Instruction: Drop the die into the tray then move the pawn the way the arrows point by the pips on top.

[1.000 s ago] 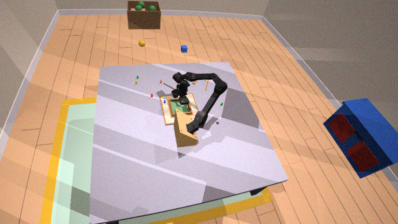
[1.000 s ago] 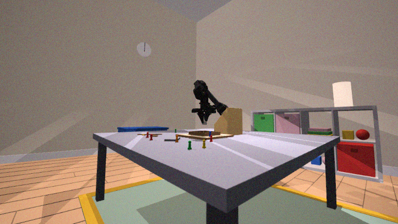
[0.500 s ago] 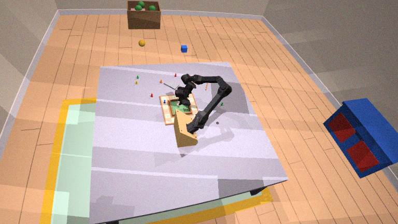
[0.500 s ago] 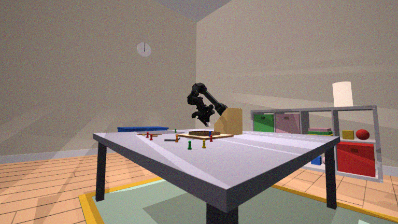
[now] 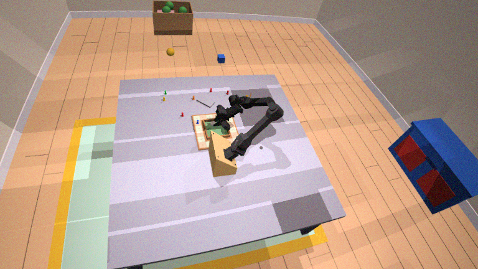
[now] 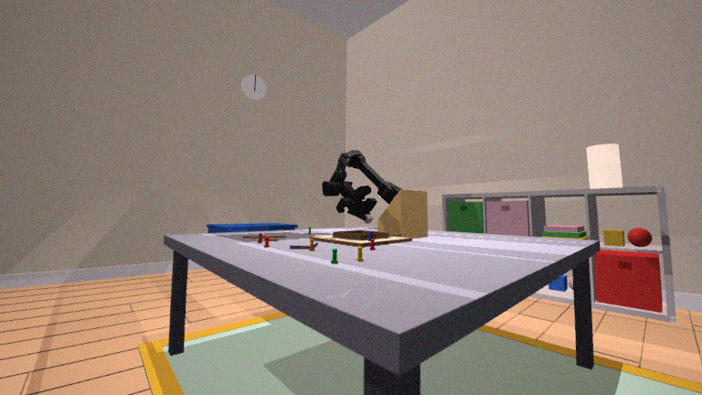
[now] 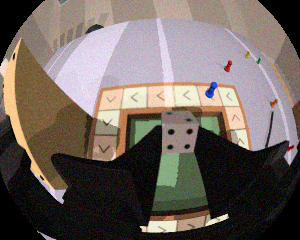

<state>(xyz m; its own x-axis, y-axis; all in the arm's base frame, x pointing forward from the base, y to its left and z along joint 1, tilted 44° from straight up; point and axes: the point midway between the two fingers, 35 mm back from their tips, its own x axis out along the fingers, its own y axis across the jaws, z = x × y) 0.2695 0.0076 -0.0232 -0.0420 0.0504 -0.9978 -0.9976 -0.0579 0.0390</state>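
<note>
The blue pawn lies 7 cm ahead of my gripper tip, 9 cm to the left of it and 6 cm below it. From my gripper tip the other things lie so: dice tray (1 cm ahead, 3 cm to the right, 8 cm below); orange pawn (31 cm ahead, 10 cm to the left, 7 cm below); white die (right at my gripper tip).
</note>
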